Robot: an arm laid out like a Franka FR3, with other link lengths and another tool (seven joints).
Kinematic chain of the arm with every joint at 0, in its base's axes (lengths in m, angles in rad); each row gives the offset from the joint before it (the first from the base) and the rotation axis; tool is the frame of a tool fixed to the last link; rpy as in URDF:
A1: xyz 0 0 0.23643 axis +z
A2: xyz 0 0 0 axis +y
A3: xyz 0 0 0.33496 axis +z
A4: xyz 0.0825 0 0 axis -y
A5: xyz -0.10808 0 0.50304 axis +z
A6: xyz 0 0 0 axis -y
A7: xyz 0.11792 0 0 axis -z
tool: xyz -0.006 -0.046 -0.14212 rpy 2.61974 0 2.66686
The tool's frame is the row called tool.
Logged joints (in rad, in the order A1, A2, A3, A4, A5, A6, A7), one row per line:
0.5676, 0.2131, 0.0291, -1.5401, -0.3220, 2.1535, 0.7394
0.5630, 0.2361, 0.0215, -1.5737, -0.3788, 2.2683, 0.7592
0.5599, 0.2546, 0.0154, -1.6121, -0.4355, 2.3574, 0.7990
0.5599, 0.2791, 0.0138, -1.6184, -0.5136, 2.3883, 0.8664
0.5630, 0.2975, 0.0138, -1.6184, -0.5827, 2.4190, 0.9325
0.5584, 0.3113, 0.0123, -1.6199, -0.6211, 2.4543, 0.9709
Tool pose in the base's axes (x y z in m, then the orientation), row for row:
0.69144, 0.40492, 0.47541, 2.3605, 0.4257, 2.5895
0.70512, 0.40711, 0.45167, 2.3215, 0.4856, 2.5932
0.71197, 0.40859, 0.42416, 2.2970, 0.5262, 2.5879
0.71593, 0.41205, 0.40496, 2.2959, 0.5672, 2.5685
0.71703, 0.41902, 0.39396, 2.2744, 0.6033, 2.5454
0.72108, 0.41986, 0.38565, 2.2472, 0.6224, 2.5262
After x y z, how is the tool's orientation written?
As angles about the fixed x, y, z axes (roll, pitch, yaw), in radians.
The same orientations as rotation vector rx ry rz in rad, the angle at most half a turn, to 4 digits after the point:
0.4509, 2.3792, 0.8133
0.3916, 2.3239, 0.8233
0.3603, 2.2850, 0.8235
0.3546, 2.2528, 0.7897
0.3459, 2.2133, 0.7787
0.3403, 2.1833, 0.7854

